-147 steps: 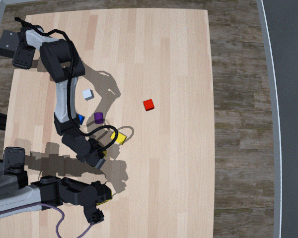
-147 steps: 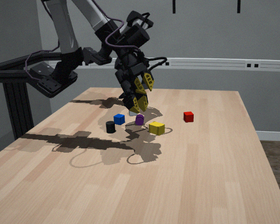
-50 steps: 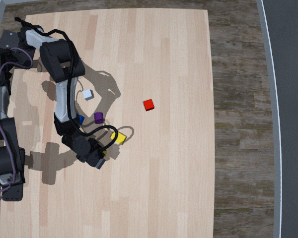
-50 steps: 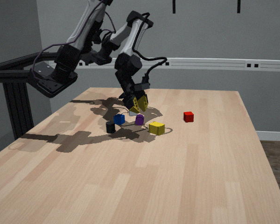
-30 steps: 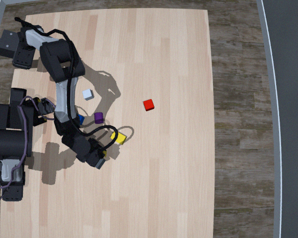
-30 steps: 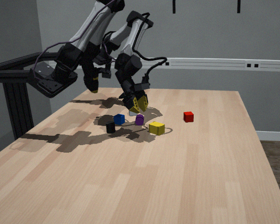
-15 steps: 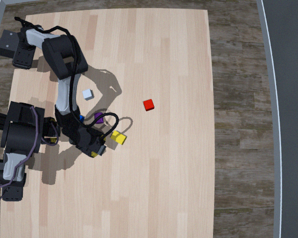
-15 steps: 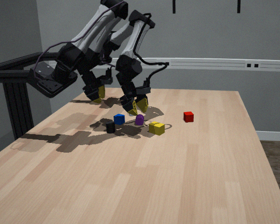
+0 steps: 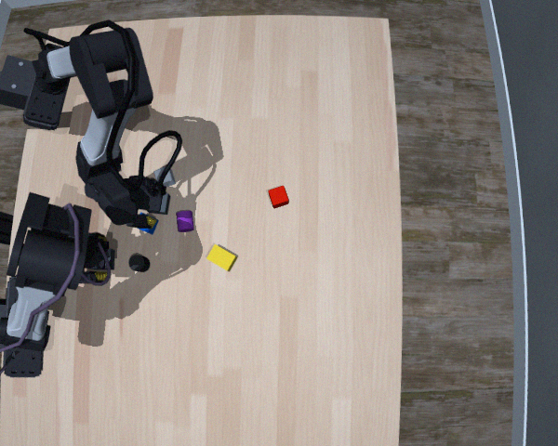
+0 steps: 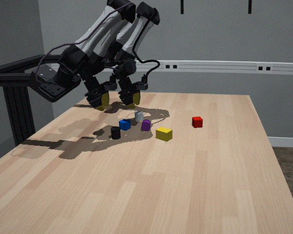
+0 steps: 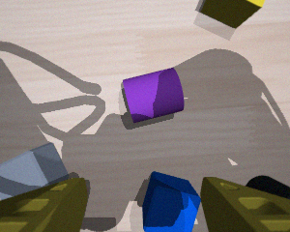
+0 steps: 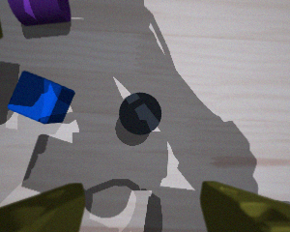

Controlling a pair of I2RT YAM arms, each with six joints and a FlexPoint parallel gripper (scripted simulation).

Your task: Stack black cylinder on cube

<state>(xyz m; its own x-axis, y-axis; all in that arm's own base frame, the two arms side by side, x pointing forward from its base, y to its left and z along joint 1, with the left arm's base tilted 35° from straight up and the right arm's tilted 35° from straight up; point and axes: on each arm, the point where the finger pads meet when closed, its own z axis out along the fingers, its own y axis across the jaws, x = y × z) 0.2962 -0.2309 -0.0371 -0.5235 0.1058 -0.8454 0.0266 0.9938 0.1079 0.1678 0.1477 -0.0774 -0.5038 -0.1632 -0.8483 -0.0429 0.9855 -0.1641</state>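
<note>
Now: the black cylinder 7 cm behind my left hand, 13 cm to the right of it and 9 cm below it. Round my left hand: blue cube: 5 cm behind, 2 cm to the right, 10 cm below; purple cylinder: 5 cm ahead, 2 cm to the right, 10 cm below; white cube: 1 cm behind, 10 cm to the left, 10 cm below.
</note>
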